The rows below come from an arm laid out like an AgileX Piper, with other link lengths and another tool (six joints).
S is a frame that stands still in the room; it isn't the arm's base.
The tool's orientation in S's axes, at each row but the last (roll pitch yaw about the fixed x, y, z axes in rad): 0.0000 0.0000 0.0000; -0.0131 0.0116 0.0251; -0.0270 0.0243 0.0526; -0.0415 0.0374 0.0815; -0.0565 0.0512 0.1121; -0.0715 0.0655 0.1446; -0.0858 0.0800 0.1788; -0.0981 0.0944 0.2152; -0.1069 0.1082 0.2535
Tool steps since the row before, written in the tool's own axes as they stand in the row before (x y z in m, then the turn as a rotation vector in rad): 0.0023 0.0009 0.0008 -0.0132 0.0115 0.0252; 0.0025 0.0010 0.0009 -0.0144 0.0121 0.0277; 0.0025 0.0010 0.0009 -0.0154 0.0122 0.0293; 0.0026 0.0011 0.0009 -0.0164 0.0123 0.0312; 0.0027 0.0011 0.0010 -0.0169 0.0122 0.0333; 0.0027 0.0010 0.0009 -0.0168 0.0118 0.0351; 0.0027 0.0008 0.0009 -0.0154 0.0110 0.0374; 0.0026 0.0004 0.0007 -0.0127 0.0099 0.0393; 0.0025 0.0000 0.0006 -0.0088 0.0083 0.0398
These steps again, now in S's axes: 0.0023 0.0009 0.0008 -0.0132 0.0115 0.0252; 0.0025 0.0011 0.0009 -0.0144 0.0121 0.0277; 0.0025 0.0012 0.0008 -0.0154 0.0122 0.0293; 0.0025 0.0013 0.0008 -0.0163 0.0123 0.0313; 0.0026 0.0015 0.0008 -0.0167 0.0123 0.0334; 0.0026 0.0014 0.0006 -0.0164 0.0120 0.0352; 0.0026 0.0014 0.0006 -0.0148 0.0117 0.0374; 0.0025 0.0010 0.0004 -0.0118 0.0115 0.0392; 0.0025 0.0007 0.0003 -0.0076 0.0110 0.0394
